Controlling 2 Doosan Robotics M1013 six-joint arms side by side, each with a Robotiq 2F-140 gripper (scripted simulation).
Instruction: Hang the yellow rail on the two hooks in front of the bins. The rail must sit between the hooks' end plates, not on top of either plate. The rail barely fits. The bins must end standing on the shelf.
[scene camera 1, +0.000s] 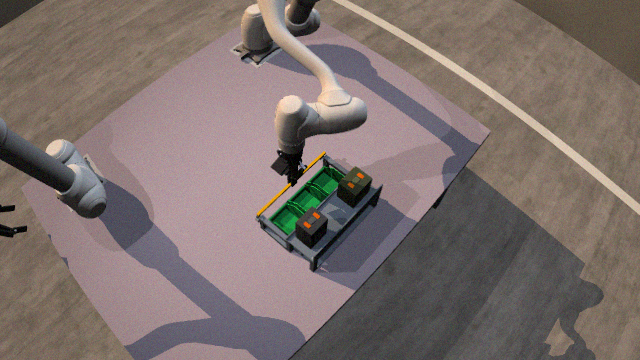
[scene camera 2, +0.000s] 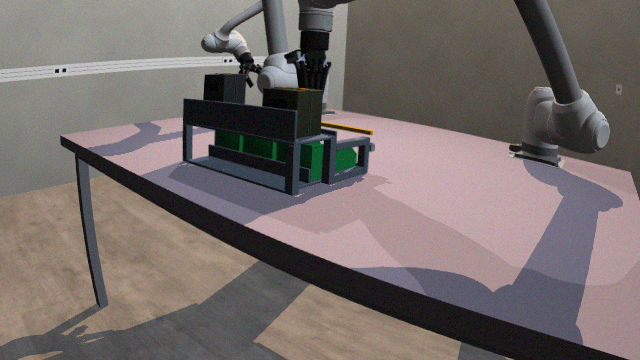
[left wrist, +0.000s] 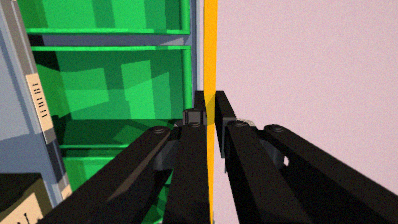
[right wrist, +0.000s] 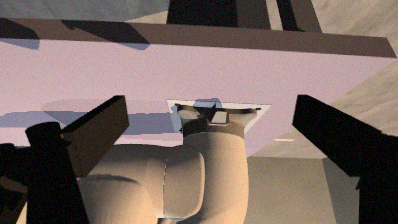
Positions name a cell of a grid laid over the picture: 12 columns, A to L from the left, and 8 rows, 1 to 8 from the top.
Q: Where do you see my left gripper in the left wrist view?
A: At G4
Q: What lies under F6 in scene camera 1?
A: A dark box.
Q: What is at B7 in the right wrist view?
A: My right gripper.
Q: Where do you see a dark box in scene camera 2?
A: E2
